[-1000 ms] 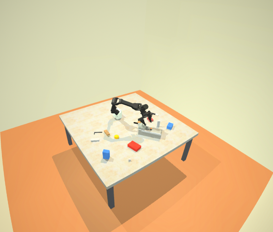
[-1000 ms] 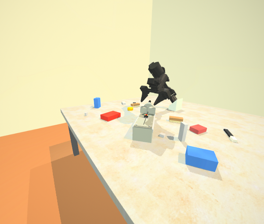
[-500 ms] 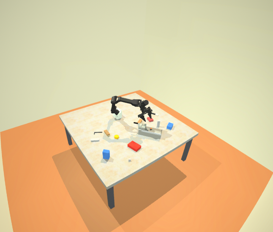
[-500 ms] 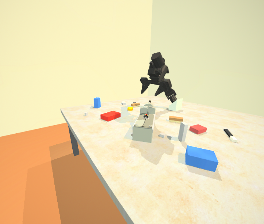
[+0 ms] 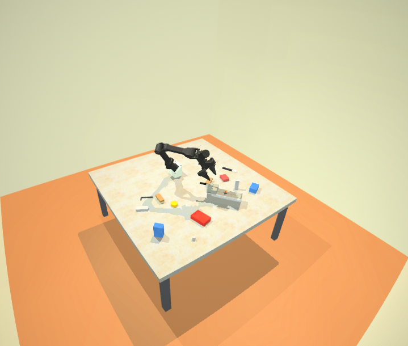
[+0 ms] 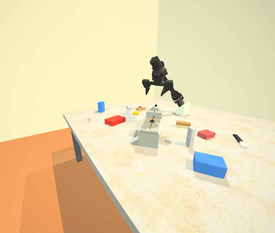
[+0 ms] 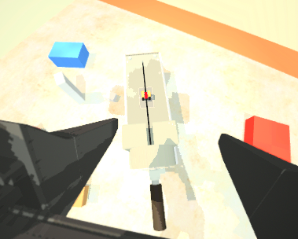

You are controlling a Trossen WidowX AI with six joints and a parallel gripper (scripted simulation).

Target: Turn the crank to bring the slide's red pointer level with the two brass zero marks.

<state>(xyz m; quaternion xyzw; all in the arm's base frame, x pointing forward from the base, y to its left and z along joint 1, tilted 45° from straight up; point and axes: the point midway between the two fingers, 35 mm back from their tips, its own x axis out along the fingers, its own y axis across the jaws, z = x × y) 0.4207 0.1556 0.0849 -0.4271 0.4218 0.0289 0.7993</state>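
The crank is 9 cm below my gripper tip, 6 cm behind it and 3 cm to the right of it. The rest, counted from my gripper tip: brown crank handle (8 cm below, 7 cm behind, 4 cm to the right); then red pointer (12 cm below, 7 cm to the left, 7 cm ahead); then yellow disc (28 cm to the right, 19 cm below, 9 cm behind).
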